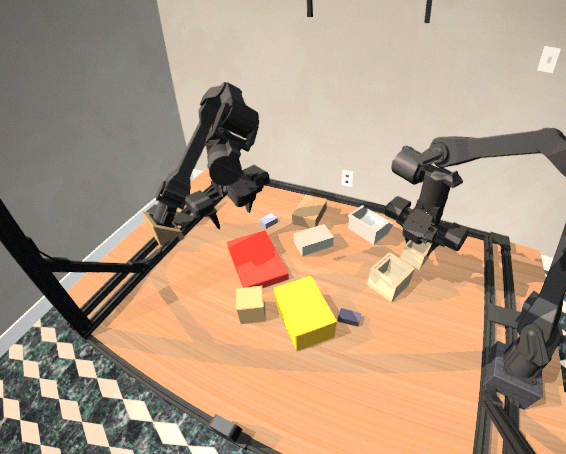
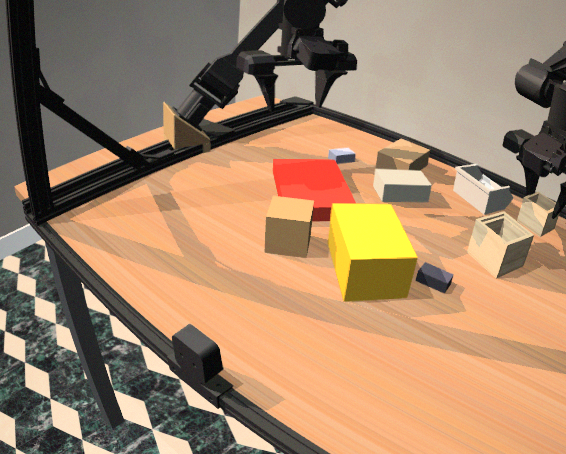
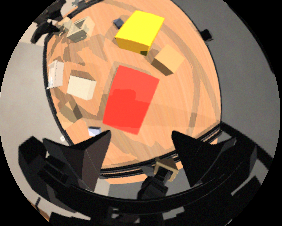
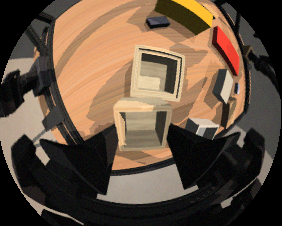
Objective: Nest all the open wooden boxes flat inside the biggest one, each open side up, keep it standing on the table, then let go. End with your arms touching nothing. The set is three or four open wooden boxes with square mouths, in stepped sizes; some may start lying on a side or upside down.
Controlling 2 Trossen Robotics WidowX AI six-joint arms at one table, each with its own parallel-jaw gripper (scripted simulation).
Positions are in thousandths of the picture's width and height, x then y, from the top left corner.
Labels:
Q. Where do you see a middle-sized wooden box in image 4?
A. At 566,321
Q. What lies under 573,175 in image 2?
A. The left gripper.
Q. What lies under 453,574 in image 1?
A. A red block.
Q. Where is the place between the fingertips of the right gripper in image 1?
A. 738,550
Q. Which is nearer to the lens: the dark block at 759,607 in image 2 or the white tray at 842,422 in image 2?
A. The dark block.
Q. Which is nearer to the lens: the white tray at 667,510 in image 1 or the tan cube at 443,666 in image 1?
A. The tan cube.

